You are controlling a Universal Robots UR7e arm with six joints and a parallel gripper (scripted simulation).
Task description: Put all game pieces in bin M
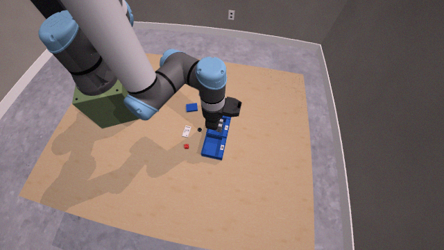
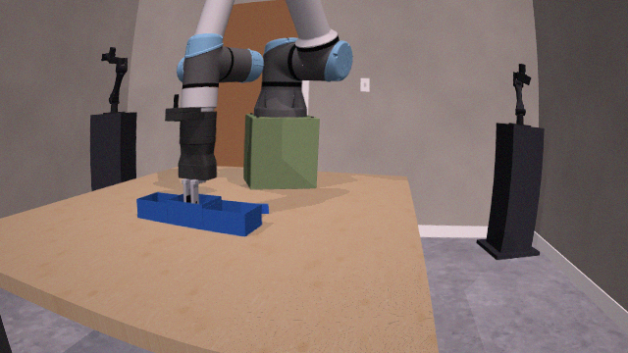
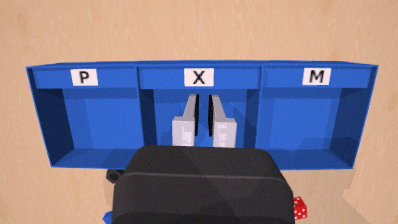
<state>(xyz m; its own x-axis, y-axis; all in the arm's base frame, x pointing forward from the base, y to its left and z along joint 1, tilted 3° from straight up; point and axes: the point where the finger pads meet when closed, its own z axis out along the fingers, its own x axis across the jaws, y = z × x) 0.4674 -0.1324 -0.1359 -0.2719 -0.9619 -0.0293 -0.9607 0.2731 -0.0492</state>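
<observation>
Right now the blue three-part bin is 10 mm below my hand. Also, from my hand: red die (140 mm behind, 70 mm to the right, 30 mm below); then flat blue tile (120 mm behind, 120 mm to the left, 30 mm below); then white domino (140 mm behind, 30 mm below).
</observation>
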